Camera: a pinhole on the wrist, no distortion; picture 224 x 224 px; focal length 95.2 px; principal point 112.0 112.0 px. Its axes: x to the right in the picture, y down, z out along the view. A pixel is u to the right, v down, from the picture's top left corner.
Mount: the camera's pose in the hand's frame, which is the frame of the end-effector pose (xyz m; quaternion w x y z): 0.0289 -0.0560 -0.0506 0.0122 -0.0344 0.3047 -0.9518
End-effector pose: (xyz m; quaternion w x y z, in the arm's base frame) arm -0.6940 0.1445 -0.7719 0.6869 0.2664 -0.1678 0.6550
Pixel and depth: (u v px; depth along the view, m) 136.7 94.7 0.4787
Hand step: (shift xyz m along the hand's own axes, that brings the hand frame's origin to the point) -0.0603 -0.2679 0.3958
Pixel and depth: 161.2 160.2 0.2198
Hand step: -0.0681 -0.2789 0.0698
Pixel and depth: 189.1 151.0 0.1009
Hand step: -0.0451 -0.1517 0.0121
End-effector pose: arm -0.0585 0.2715 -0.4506 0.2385 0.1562 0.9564 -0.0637
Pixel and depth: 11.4 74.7 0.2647
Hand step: 0.3269 -0.1125 0.2083
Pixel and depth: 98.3 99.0 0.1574
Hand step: 0.0629 -0.1287 0.0884
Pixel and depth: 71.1 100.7 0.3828
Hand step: 0.2207 -0.2334 0.2771
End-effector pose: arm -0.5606 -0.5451 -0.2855 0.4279 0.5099 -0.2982 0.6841
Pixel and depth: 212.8 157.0 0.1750
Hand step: -0.1430 -0.2329 0.0542
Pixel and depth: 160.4 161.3 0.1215
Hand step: -0.0237 -0.1803 0.0151
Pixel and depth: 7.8 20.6 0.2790
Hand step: 0.3532 0.0140 0.3138
